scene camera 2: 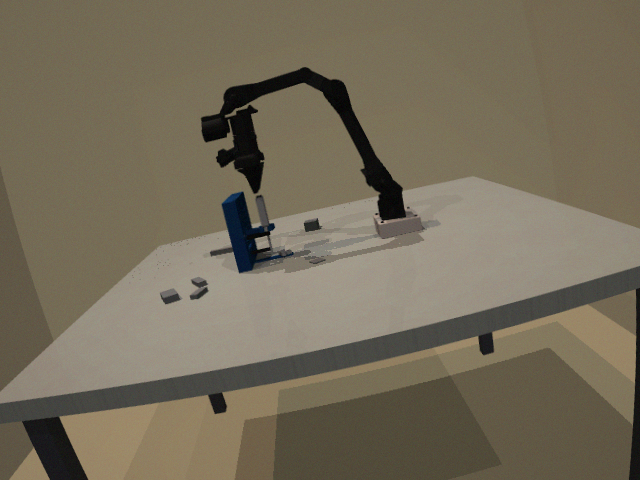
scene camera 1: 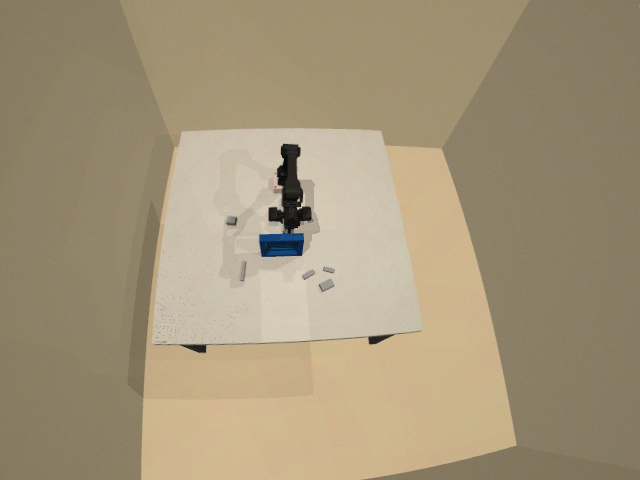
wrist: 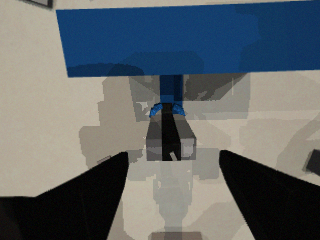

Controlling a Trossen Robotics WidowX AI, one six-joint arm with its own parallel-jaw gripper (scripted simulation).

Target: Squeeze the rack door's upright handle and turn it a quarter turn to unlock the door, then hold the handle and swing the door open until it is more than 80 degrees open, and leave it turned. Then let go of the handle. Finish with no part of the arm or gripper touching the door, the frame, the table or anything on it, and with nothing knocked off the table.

Labels:
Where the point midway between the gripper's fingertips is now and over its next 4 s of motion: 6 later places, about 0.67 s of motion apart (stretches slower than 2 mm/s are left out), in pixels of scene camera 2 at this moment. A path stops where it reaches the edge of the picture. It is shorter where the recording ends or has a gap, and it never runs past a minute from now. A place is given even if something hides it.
My gripper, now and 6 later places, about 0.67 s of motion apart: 257, 191; 259, 204; 262, 213; 263, 214; 263, 213; 263, 214; 265, 212

